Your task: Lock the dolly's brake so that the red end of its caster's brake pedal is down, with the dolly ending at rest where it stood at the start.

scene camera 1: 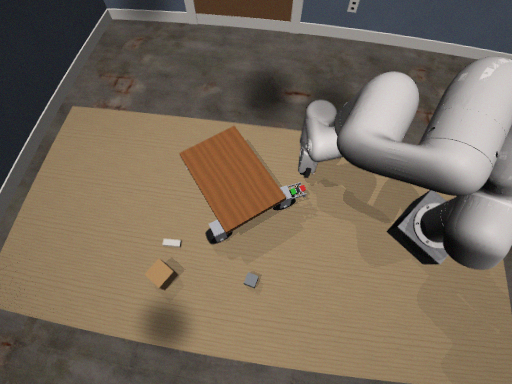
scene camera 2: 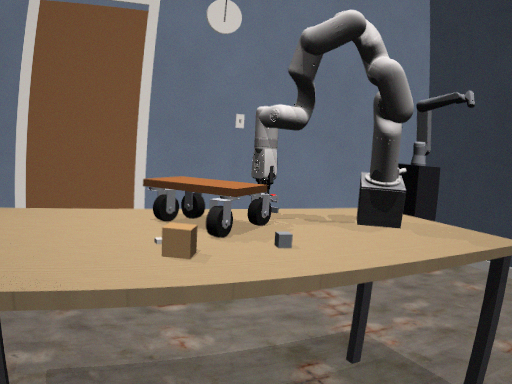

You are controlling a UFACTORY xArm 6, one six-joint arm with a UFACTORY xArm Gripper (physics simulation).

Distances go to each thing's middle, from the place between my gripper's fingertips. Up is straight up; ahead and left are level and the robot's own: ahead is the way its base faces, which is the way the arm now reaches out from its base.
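Scene:
Dolly [scene camera 1: 238,188]: my gripper is 9 cm to the right of it and 19 cm short of it. Orange-brown block [scene camera 2: 179,240]: 37 cm ahead of my hand, 39 cm to the left of it, 3 cm below it. Going by their middles, the dolly is the nearest to my gripper of the things named here.

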